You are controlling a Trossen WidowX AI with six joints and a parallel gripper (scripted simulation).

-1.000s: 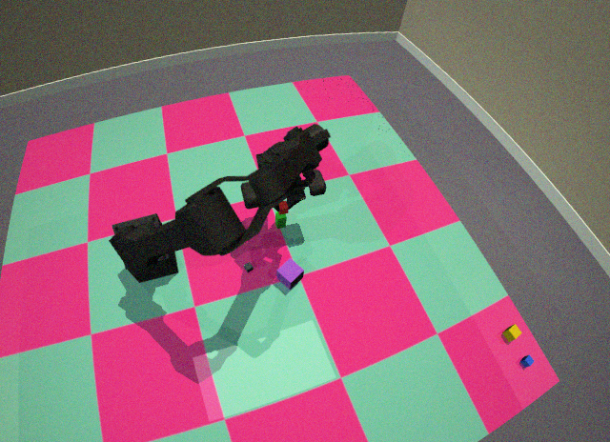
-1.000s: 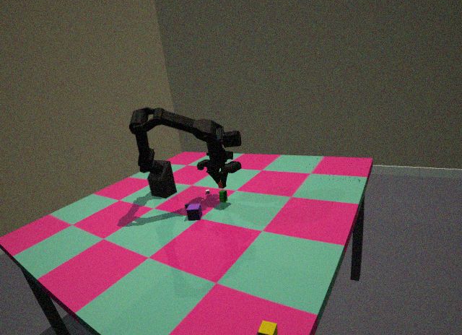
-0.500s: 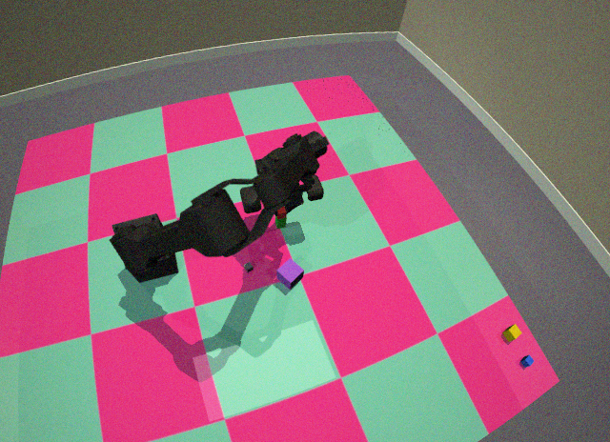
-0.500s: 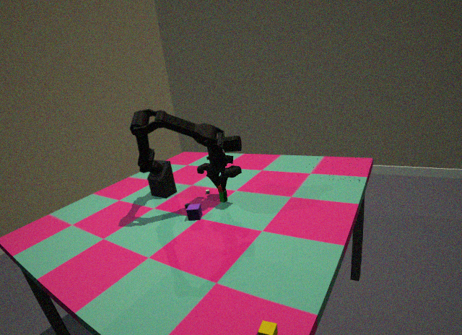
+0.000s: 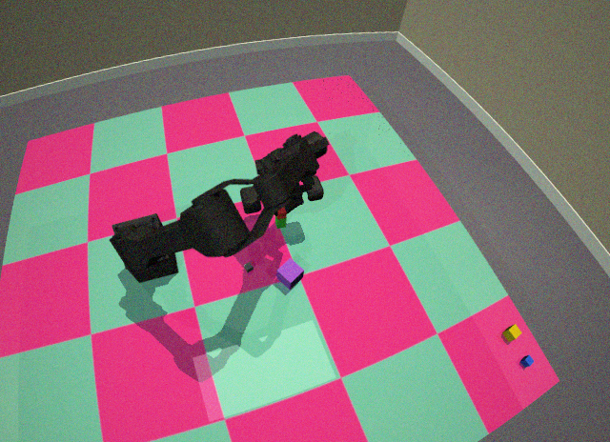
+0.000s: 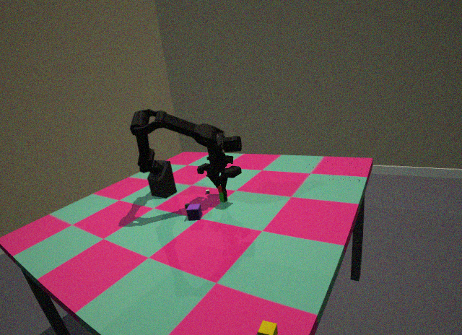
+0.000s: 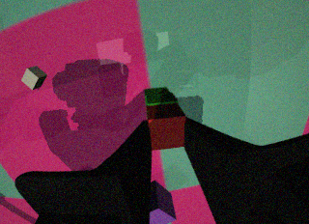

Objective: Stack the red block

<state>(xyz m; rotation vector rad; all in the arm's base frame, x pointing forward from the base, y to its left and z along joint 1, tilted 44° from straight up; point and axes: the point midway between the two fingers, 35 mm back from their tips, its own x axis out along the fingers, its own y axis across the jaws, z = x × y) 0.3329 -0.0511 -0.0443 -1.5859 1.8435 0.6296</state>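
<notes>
Now: gripper tip right at the red block. Round my gripper tip: small grey block 12 cm behind, 9 cm to the right, 4 cm below; small white block 11 cm behind, 6 cm to the left, 4 cm below; purple cube 4 cm behind, 15 cm to the right, 3 cm below.
</notes>
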